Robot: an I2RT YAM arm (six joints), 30 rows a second.
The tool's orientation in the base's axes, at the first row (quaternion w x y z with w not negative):
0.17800 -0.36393 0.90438 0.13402
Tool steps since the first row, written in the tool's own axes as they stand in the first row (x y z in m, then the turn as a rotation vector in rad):
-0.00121 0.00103 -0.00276 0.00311 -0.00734 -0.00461
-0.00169 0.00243 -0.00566 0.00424 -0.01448 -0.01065
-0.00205 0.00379 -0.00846 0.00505 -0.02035 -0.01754
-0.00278 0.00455 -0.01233 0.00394 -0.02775 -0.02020
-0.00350 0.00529 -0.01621 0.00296 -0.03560 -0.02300
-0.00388 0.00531 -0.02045 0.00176 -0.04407 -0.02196
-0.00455 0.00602 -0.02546 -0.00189 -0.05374 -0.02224
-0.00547 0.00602 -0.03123 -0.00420 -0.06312 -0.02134
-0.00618 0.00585 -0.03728 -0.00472 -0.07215 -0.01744
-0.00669 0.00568 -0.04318 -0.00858 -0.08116 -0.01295
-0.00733 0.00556 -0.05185 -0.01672 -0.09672 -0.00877
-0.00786 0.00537 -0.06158 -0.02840 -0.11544 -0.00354
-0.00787 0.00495 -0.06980 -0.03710 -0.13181 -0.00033
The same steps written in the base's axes. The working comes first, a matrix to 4 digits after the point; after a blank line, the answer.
The tool's axes in the first row as the columns of a matrix, in the base's axes (used below as rounded here):
-0.6717 -0.7060 0.2244
-0.6106 0.6992 0.3720
-0.4195 0.1129 -0.9007

-0.00053 0.00043 0.00311 0.00206 -0.00875 0.00202
-0.00185 0.00063 0.00608 0.00499 -0.01668 0.00618
-0.00320 0.00075 0.00891 0.00704 -0.02384 0.01138
-0.00411 0.00029 0.01279 0.01241 -0.02932 0.01341
-0.00502 -0.00019 0.01667 0.01798 -0.03525 0.01546
-0.00573 -0.00153 0.02065 0.02500 -0.04006 0.01407
-0.00691 -0.00248 0.02552 0.03422 -0.04469 0.01476
-0.00758 -0.00407 0.03110 0.04260 -0.04951 0.01386
-0.00834 -0.00600 0.03683 0.05019 -0.05405 0.00954
-0.00921 -0.00801 0.04234 0.06016 -0.05633 0.00610
-0.01064 -0.01092 0.05040 0.07755 -0.06068 0.00399
-0.01233 -0.01435 0.05937 0.09978 -0.06469 0.00207
-0.01387 -0.01770 0.06673 0.11790 -0.06963 0.00098

